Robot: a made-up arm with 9 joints. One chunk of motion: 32 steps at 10 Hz.
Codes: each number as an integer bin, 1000 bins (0 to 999) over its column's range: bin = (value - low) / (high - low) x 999, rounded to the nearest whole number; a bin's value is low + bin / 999 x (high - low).
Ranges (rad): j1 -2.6..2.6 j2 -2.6..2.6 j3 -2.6..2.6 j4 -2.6..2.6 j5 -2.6..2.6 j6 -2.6..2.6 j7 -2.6..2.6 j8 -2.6..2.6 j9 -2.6..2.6
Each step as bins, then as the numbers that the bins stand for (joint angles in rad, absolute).
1 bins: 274 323 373 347 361 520 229 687 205
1 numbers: -1.1738 -0.9187 -0.6585 -0.7938 -0.7209 0.1067 -1.4080 0.9760 -1.5329
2 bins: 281 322 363 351 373 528 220 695 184
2 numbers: -1.1373 -0.9239 -0.7105 -0.7730 -0.6585 0.1483 -1.4549 1.0176 -1.6422
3 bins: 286 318 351 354 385 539 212 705 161
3 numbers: -1.1113 -0.9447 -0.7730 -0.7574 -0.5960 0.2056 -1.4965 1.0697 -1.7620
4 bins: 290 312 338 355 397 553 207 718 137
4 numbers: -1.0905 -0.9760 -0.8406 -0.7522 -0.5335 0.2785 -1.5225 1.1373 -1.8869
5 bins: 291 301 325 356 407 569 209 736 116
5 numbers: -1.0853 -1.0332 -0.9083 -0.7469 -0.4815 0.3618 -1.5121 1.2310 -1.9962
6 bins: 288 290 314 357 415 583 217 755 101
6 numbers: -1.1009 -1.0905 -0.9656 -0.7417 -0.4398 0.4346 -1.4705 1.3299 -2.0743
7 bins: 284 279 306 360 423 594 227 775 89
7 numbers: -1.1217 -1.1477 -1.0072 -0.7261 -0.3982 0.4919 -1.4184 1.4340 -2.1367
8 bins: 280 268 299 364 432 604 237 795 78
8 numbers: -1.1425 -1.2050 -1.0436 -0.7053 -0.3514 0.5439 -1.3664 1.5381 -2.1940
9 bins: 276 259 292 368 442 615 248 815 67
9 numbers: -1.1634 -1.2519 -1.0801 -0.6845 -0.2993 0.6012 -1.3091 1.6422 -2.2513
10 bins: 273 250 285 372 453 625 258 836 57
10 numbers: -1.1790 -1.2987 -1.1165 -0.6637 -0.2420 0.6533 -1.2571 1.7516 -2.3033
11 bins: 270 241 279 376 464 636 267 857 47
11 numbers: -1.1946 -1.3455 -1.1477 -0.6428 -0.1848 0.7105 -1.2102 1.8609 -2.3554
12 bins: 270 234 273 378 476 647 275 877 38
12 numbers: -1.1946 -1.3820 -1.1790 -0.6324 -0.1223 0.7678 -1.1686 1.9650 -2.4022
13 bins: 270 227 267 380 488 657 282 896 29
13 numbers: -1.1946 -1.4184 -1.2102 -0.6220 -0.0599 0.8198 -1.1321 2.0639 -2.4490
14 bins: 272 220 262 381 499 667 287 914 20
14 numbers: -1.1842 -1.4549 -1.2362 -0.6168 -0.0026 0.8719 -1.1061 2.1576 -2.4959
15 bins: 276 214 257 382 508 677 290 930 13
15 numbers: -1.1634 -1.4861 -1.2623 -0.6116 0.0442 0.9239 -1.0905 2.2408 -2.5323
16 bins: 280 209 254 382 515 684 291 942 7
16 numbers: -1.1425 -1.5121 -1.2779 -0.6116 0.0807 0.9604 -1.0853 2.3033 -2.5636
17 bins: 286 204 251 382 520 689 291 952 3
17 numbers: -1.1113 -1.5381 -1.2935 -0.6116 0.1067 0.9864 -1.0853 2.3554 -2.5844
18 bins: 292 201 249 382 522 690 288 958 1
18 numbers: -1.0801 -1.5538 -1.3039 -0.6116 0.1171 0.9916 -1.1009 2.3866 -2.5948
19 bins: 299 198 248 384 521 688 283 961 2
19 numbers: -1.0436 -1.5694 -1.3091 -0.6012 0.1119 0.9812 -1.1269 2.4022 -2.5896
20 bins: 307 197 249 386 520 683 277 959 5
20 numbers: -1.0020 -1.5746 -1.3039 -0.5908 0.1067 0.9552 -1.1582 2.3918 -2.5740
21 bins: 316 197 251 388 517 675 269 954 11
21 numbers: -0.9552 -1.5746 -1.2935 -0.5804 0.0911 0.9135 -1.1998 2.3658 -2.5427
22 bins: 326 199 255 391 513 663 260 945 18
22 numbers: -0.9031 -1.5642 -1.2727 -0.5648 0.0703 0.8511 -1.2466 2.3189 -2.5063
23 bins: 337 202 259 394 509 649 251 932 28
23 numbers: -0.8458 -1.5485 -1.2519 -0.5491 0.0494 0.7782 -1.2935 2.2513 -2.4543
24 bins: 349 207 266 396 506 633 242 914 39
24 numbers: -0.7834 -1.5225 -1.2154 -0.5387 0.0338 0.6949 -1.3403 2.1576 -2.3970
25 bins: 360 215 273 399 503 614 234 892 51
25 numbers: -0.7261 -1.4809 -1.1790 -0.5231 0.0182 0.5960 -1.3820 2.0430 -2.3345
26 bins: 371 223 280 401 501 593 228 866 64
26 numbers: -0.6689 -1.4392 -1.1425 -0.5127 0.0078 0.4867 -1.4132 1.9077 -2.2669
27 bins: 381 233 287 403 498 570 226 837 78
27 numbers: -0.6168 -1.3872 -1.1061 -0.5023 -0.0078 0.3670 -1.4236 1.7568 -2.1940
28 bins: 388 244 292 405 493 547 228 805 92
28 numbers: -0.5804 -1.3299 -1.0801 -0.4919 -0.0338 0.2472 -1.4132 1.5902 -2.1211
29 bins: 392 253 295 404 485 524 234 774 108
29 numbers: -0.5596 -1.2831 -1.0645 -0.4971 -0.0755 0.1275 -1.3820 1.4288 -2.0378
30 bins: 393 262 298 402 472 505 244 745 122
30 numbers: -0.5544 -1.2362 -1.0488 -0.5075 -0.1431 0.0286 -1.3299 1.2779 -1.9650
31 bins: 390 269 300 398 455 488 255 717 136
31 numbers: -0.5700 -1.1998 -1.0384 -0.5283 -0.2316 -0.0599 -1.2727 1.1321 -1.8921
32 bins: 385 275 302 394 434 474 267 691 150
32 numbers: -0.5960 -1.1686 -1.0280 -0.5491 -0.3409 -0.1327 -1.2102 0.9968 -1.8192
